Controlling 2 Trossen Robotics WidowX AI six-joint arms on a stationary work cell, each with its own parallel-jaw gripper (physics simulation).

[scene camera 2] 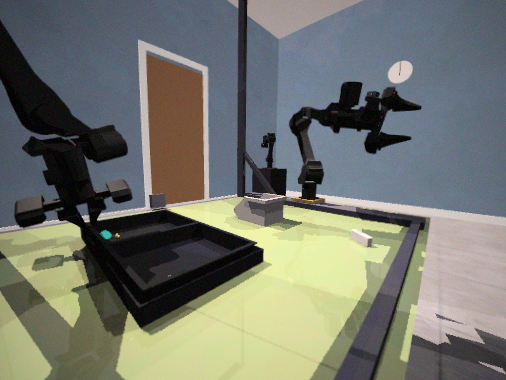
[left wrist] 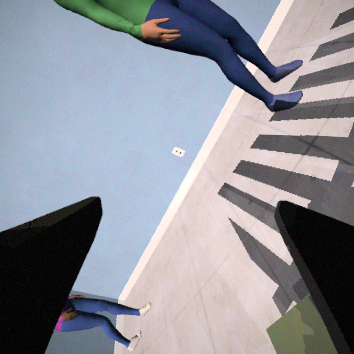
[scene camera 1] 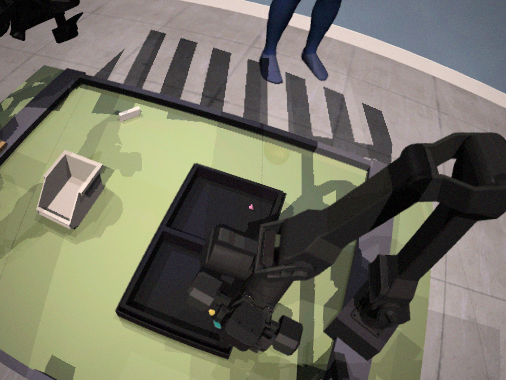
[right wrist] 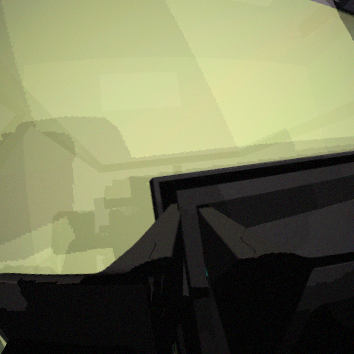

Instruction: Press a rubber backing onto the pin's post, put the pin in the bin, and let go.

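Where they show: left gripper, between the fingertips: [scene camera 2: 416, 122] [left wrist: 189, 207]; right gripper, between the fingertips: [scene camera 2: 89, 229] [scene camera 1: 224, 343] [right wrist: 186, 211]; left arm's base, origin of its link: [scene camera 2: 308, 198]; right arm's base, origin of its link: [scene camera 1: 373, 314].
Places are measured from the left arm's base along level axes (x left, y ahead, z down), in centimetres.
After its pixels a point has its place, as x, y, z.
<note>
The teal pin [scene camera 1: 217, 325] @[-11.0, 70.1, 1.3] [scene camera 2: 105, 234] @[-10.2, 70.1, 1.8] lies in one tray compartment, a small gold piece [scene camera 1: 212, 312] @[-8.7, 68.3, 2.2] [scene camera 2: 117, 235] @[-8.4, 68.1, 2.0] beside it. A tiny pink piece [scene camera 1: 251, 206] @[16.0, 66.3, 1.7] [scene camera 2: 169, 275] @[16.2, 66.3, 1.7] lies in the other compartment; which piece is the rubber backing I cannot tell. The grey-white bin [scene camera 1: 70, 192] @[2.1, 29.2, 2.7] [scene camera 2: 260, 209] @[5.1, 35.5, -1.5] stands away from the tray. My right gripper [scene camera 1: 224, 320] [scene camera 2: 88, 225] @[-13.8, 72.5, 1.0] [right wrist: 186, 211] @[-13.8, 72.5, 1.0] is nearly closed at the tray's corner; the tray wall shows between its fingertips, contact unclear, and a sliver of teal shows beside one finger. My left gripper [scene camera 2: 415, 122] @[35.3, 8.2, -25.8] [left wrist: 189, 207] @[35.3, 8.2, -25.8] is open and empty, high up.
The black two-compartment tray [scene camera 1: 145, 262] @[-6.2, 54.0, -0.5] [scene camera 2: 200, 295] @[21.4, 64.3, 3.1] sits on the green table [scene camera 1: 95, 310] @[-18.0, 49.1, 3.2] [scene camera 2: 300, 300] @[31.1, 55.3, 3.2]. A small white block [scene camera 1: 130, 114] @[29.5, 28.1, 1.9] [scene camera 2: 361, 238] @[30.2, 28.6, 2.0] lies near the dark table frame [scene camera 1: 200, 107] @[39.3, 43.5, 1.2] [scene camera 2: 395, 280] @[39.6, 44.6, 1.2]. The right arm hangs over part of the tray in scene camera 1.
</note>
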